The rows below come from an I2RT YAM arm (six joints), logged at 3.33 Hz.
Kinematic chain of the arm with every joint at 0, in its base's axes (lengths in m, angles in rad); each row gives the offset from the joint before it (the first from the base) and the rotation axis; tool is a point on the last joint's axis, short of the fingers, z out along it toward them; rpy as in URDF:
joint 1: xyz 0 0 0.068 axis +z
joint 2: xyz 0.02 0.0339 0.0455 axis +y
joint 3: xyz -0.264 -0.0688 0 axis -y
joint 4: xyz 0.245 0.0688 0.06 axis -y
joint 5: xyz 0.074 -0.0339 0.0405 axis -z
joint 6: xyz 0.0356 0 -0.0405 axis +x
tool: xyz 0 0 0 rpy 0 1.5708 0
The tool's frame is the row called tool.
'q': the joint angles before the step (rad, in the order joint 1, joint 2, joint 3, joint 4, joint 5, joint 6). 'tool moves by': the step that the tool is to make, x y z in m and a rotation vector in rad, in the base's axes. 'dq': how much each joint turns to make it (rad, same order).
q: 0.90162 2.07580 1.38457 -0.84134 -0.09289 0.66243
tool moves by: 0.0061 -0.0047 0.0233 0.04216 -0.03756 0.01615
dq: -0.02028 -0.05487 0.01565 -0.01751 0.00037 -0.03668
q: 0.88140 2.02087 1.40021 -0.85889 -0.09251 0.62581
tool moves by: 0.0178 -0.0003 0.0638 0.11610 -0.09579 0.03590
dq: -0.03700 -0.07843 0.13985 -0.07484 -0.01449 -0.07172
